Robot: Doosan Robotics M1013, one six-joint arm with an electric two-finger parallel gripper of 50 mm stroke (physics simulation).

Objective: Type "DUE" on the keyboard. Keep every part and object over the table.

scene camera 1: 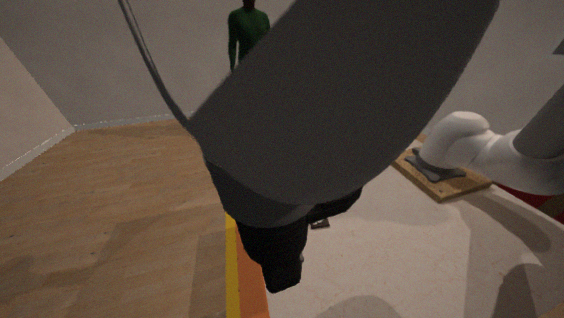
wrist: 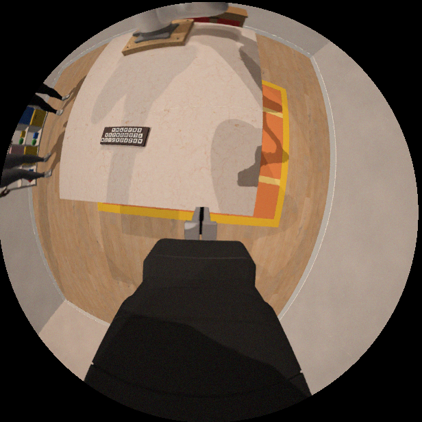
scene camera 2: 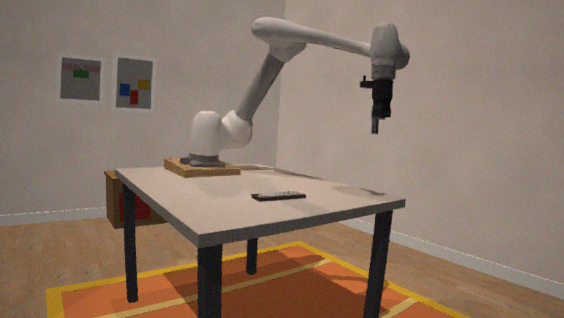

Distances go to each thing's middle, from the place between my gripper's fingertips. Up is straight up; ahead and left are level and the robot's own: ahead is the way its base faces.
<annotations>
The keyboard (wrist: 116,135) lies 310 mm to the right of my hand, 250 mm below it and 160 mm behind it.
</annotations>
